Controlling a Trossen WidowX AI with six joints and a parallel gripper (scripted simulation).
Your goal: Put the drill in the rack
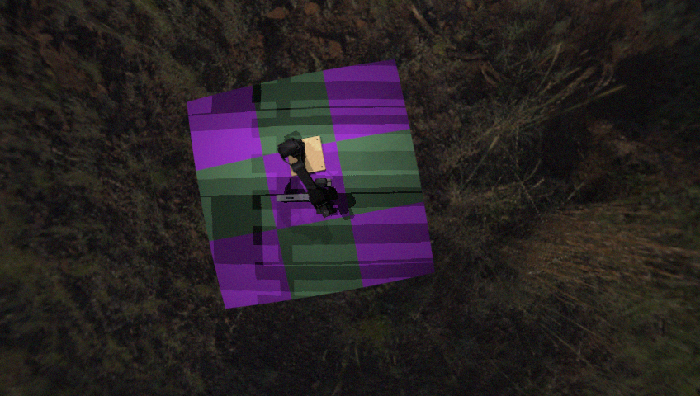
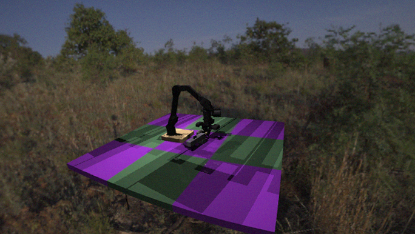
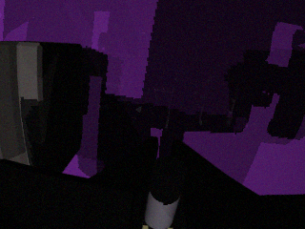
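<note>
The drill lies 1 cm behind my gripper tip, 5 cm to the right of it and 3 cm above it. From my gripper tip the other things lie so: grey block: 7 cm behind, 3 cm to the left.
</note>
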